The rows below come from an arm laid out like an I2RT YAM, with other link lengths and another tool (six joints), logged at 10 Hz.
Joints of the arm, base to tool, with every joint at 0 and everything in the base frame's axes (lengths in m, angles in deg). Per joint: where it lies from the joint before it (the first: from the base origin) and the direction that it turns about. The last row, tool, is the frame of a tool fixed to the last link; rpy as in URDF.
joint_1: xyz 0 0 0.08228 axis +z
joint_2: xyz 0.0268 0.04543 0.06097 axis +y
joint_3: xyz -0.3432 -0.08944 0 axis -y
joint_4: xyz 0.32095 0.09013 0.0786 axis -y
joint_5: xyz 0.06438 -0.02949 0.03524 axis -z
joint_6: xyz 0.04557 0 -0.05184 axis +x
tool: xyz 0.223 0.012 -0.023 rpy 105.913 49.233 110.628
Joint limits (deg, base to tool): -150..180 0..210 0..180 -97..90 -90..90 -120..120
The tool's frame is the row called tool.
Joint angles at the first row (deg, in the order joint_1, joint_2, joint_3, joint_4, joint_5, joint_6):
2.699, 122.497, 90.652, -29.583, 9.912, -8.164
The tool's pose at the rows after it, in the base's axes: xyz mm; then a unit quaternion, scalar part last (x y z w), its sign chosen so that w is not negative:
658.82 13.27 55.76 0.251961 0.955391 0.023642 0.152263
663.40 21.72 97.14 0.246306 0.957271 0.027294 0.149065
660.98 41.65 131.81 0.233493 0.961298 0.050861 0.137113
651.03 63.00 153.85 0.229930 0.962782 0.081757 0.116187
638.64 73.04 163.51 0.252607 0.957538 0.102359 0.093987
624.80 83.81 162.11 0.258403 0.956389 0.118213 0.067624
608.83 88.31 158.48 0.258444 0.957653 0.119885 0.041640
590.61 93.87 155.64 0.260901 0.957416 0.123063 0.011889
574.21 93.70 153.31 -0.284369 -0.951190 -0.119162 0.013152
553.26 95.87 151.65 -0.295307 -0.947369 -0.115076 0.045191
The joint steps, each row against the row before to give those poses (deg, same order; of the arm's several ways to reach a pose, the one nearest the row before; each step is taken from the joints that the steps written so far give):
0.175, 0.000, 6.251, -5.880, -0.284, 0.044
0.524, 0.000, 7.387, -7.628, -0.459, 0.000
0.481, -0.001, 6.424, -6.928, -3.104, 0.000
0.285, 0.002, 4.396, -5.683, -3.890, 1.180
-0.022, -0.001, 2.250, -4.130, -2.077, 3.388
-0.022, 0.001, 0.308, -2.581, -2.448, 1.268
0.000, -0.002, -0.023, -2.710, -1.202, 0.044
0.000, 0.001, -0.001, -3.081, -1.442, 0.328
0.000, 0.000, 0.001, -2.930, 0.000, 2.513
0.000, 0.021, -0.003, -3.604, -0.700, 1.049

